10 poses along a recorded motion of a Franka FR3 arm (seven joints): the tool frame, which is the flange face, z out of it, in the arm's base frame.
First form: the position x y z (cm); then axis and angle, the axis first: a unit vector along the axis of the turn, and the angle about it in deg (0 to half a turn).
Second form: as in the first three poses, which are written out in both.
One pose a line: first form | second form
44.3 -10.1 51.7 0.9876 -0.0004 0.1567 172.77 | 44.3 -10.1 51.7 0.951 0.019 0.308 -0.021 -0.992 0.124
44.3 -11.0 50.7 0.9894 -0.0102 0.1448 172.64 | 44.3 -11.0 50.7 0.958 -0.002 0.287 -0.039 -0.992 0.124
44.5 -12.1 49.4 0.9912 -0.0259 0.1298 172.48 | 44.5 -12.1 49.4 0.965 -0.034 0.260 -0.068 -0.990 0.123
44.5 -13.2 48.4 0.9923 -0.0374 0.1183 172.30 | 44.5 -13.2 48.4 0.969 -0.058 0.239 -0.090 -0.988 0.124
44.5 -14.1 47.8 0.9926 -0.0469 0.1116 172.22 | 44.5 -14.1 47.8 0.971 -0.078 0.227 -0.108 -0.986 0.124
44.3 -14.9 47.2 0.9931 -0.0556 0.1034 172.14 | 44.3 -14.9 47.2 0.973 -0.096 0.212 -0.124 -0.984 0.124
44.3 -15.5 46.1 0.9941 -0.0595 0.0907 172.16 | 44.3 -15.5 46.1 0.977 -0.105 0.188 -0.130 -0.984 0.125
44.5 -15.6 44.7 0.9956 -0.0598 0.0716 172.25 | 44.5 -15.6 44.7 0.983 -0.109 0.150 -0.128 -0.984 0.126
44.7 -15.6 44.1 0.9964 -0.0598 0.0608 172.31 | 44.7 -15.6 44.1 0.986 -0.110 0.129 -0.127 -0.984 0.126
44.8 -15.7 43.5 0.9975 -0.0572 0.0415 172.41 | 44.8 -15.7 43.5 0.990 -0.108 0.090 -0.119 -0.985 0.127
